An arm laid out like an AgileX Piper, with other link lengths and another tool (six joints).
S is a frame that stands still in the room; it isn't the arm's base.
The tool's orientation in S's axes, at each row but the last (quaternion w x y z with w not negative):
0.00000 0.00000 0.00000 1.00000
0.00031 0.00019 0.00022 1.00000
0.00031 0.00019 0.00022 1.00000
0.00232 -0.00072 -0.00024 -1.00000
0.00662 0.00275 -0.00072 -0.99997
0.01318 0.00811 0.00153 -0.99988
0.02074 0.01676 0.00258 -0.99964
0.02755 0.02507 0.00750 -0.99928
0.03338 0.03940 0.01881 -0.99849
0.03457 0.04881 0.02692 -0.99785
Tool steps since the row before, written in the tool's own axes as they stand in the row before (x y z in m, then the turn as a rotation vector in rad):
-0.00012 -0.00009 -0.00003 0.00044 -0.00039 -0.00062
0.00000 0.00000 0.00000 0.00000 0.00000 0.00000
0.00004 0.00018 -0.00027 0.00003 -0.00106 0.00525
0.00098 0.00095 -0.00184 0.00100 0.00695 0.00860
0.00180 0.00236 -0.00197 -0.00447 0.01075 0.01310
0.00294 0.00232 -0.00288 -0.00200 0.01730 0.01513
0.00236 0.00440 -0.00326 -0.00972 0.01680 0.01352
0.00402 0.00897 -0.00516 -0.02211 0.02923 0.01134
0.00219 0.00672 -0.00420 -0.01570 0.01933 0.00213
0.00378 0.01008 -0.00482 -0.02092 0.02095 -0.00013
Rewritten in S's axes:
0.00012 0.00009 -0.00003 -0.00044 0.00039 -0.00062
0.00000 0.00000 0.00000 0.00000 0.00000 0.00000
-0.00004 -0.00018 -0.00027 -0.00003 0.00106 0.00525
-0.00098 -0.00096 -0.00184 -0.00096 -0.00695 0.00860
-0.00176 -0.00239 -0.00198 0.00454 -0.01067 0.01314
-0.00283 -0.00239 -0.00293 0.00221 -0.01729 0.01511
-0.00206 -0.00447 -0.00336 0.00995 -0.01646 0.01376
-0.00326 -0.00909 -0.00548 0.02311 -0.02816 0.01204
-0.00140 -0.00667 -0.00459 0.01677 -0.01834 0.00270
-0.00257 -0.01002 -0.00567 0.02228 -0.01947 0.00089

